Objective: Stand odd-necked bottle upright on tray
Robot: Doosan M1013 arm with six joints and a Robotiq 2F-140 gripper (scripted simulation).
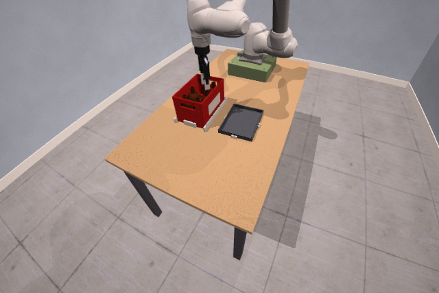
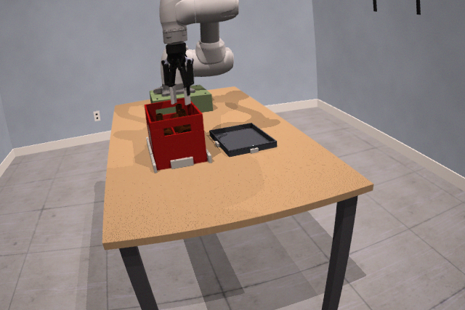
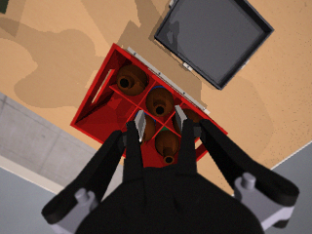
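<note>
Right now the red crate is 13 cm below my hand and 4 cm to the right of it. Round my hand: dark grey tray: 22 cm to the left, 20 cm below, 1 cm ahead; glass bottle: 13 cm below, 9 cm to the right, 9 cm ahead.
</note>
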